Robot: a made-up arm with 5 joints.
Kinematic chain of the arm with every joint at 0, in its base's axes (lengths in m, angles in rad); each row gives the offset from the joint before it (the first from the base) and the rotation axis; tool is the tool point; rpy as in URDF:
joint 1: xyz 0 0 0.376 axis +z
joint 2: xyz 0 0 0 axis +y
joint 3: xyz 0.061 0 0.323 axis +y
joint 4: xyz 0.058 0 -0.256 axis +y
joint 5: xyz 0.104 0 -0.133 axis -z
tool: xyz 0 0 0 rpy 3.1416 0 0
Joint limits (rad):
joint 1: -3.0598..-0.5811
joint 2: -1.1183..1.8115
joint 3: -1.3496..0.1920
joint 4: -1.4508..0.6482
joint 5: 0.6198..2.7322
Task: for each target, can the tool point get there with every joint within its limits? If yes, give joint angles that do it. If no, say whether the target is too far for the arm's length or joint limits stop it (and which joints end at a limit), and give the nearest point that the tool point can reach.
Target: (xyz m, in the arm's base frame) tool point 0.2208 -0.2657 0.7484
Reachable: yes | joints -0.8774 -0.2244 -0.7954 -0.7528 2.2958
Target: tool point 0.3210 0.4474 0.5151
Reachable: no: joint limits stop it (at a limit: joint 2, joint 3, joint 4) | nearest point 0.1847 0.2574 0.8302 | short by 0.392 m
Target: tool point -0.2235 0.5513 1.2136
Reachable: no: too far | nearest point -0.1031 0.2542 0.9220 | short by 0.433 m
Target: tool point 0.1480 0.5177 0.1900
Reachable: no: joint limits stop it (at a limit: joint 2) | nearest point 0.0361 0.1264 0.2142 | short by 0.408 m
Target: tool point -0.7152 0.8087 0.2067
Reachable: no: too far | nearest point -0.6038 -0.0495 0.2174 | short by 0.865 m
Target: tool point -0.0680 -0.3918 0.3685
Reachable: yes | joints -1.7427 0.5782 -0.3637 -1.2276 2.4315
